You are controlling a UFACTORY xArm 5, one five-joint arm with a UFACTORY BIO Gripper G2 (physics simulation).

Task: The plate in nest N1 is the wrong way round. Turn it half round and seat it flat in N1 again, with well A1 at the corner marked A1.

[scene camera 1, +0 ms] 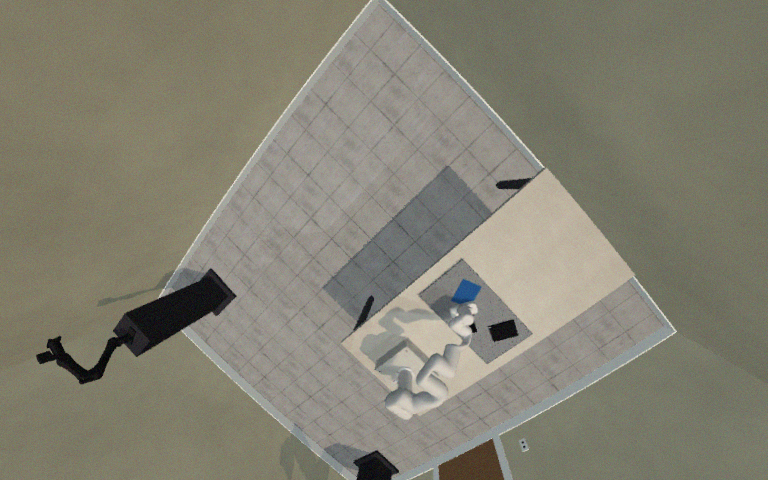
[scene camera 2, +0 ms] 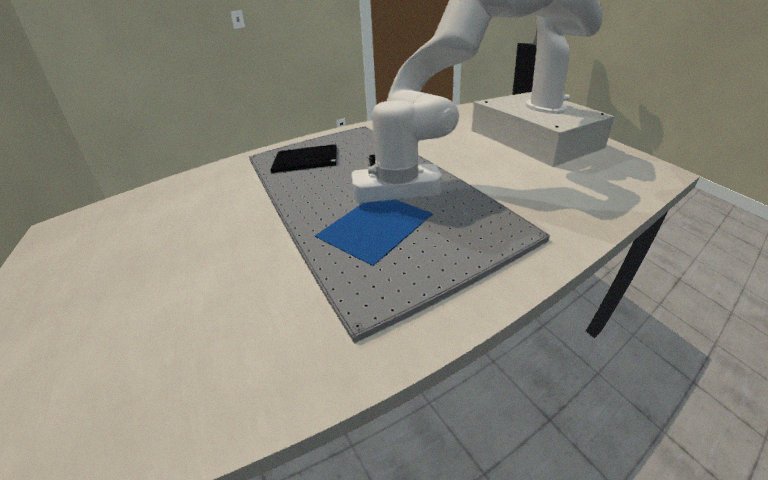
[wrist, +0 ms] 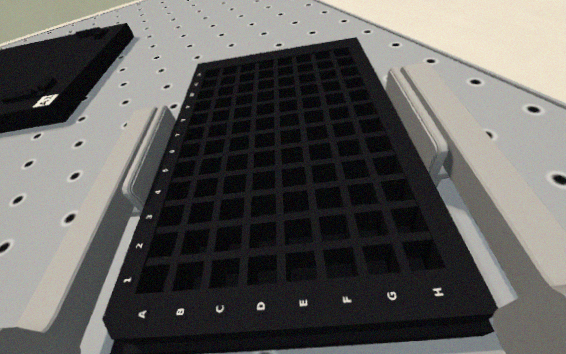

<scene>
In view: the gripper [scene camera 2: 388, 161], a black well plate [wrist: 290, 202], a flat blue rectangle [scene camera 2: 370, 231] and a black nest [scene camera 2: 304, 158].
</scene>
